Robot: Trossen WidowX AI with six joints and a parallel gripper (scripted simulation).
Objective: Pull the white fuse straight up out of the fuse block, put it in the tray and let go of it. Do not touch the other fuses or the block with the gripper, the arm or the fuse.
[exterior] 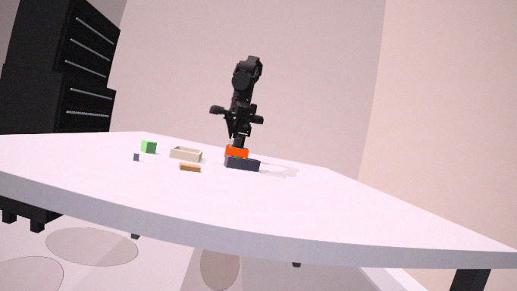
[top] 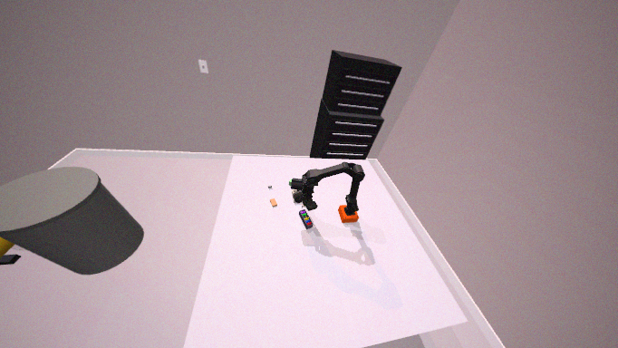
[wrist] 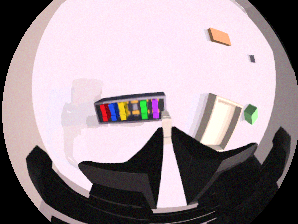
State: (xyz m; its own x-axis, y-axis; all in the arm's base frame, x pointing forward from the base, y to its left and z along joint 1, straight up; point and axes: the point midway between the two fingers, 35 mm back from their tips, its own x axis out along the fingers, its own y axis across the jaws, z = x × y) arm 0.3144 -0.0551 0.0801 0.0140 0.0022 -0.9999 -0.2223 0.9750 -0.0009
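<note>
Now: the beige tray 15 cm to the right of my gripper tip, 10 cm below it and 3 cm behind it. From my gripper tip the other things lie so: orange block 18 cm ahead, 11 cm to the right, 9 cm below; then green cube 28 cm to the right, 8 cm below, 3 cm ahead; then white fuse 1 cm below.
</note>
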